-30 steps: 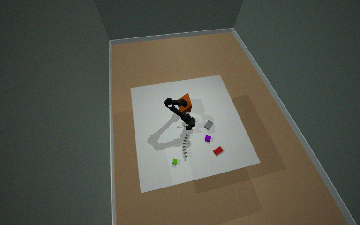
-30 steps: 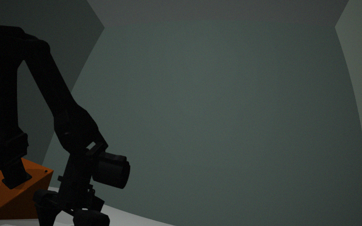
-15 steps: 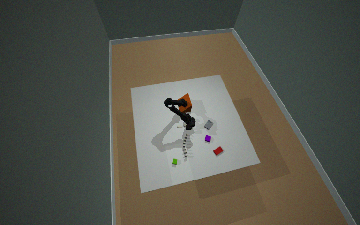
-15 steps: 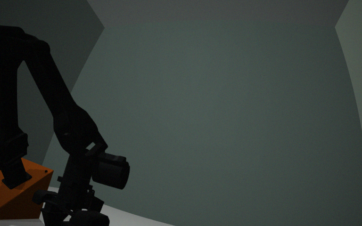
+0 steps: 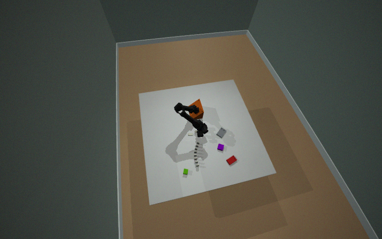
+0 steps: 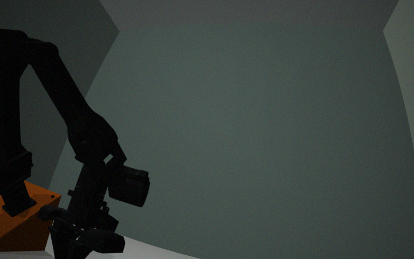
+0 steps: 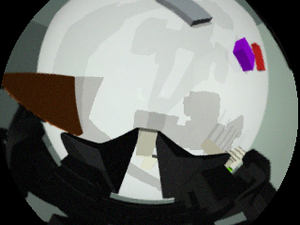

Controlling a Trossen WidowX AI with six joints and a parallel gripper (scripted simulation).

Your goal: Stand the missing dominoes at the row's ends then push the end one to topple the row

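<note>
Right now my gripper tip is 40 mm short of the grey block, 260 mm to the right of it and 10 mm above it. Also, from my gripper tip: green block 410 mm ahead, 200 mm to the right, 10 mm below; red block 360 mm ahead, 290 mm to the left, 10 mm below; purple cube 210 mm ahead, 210 mm to the left, 10 mm below.
</note>
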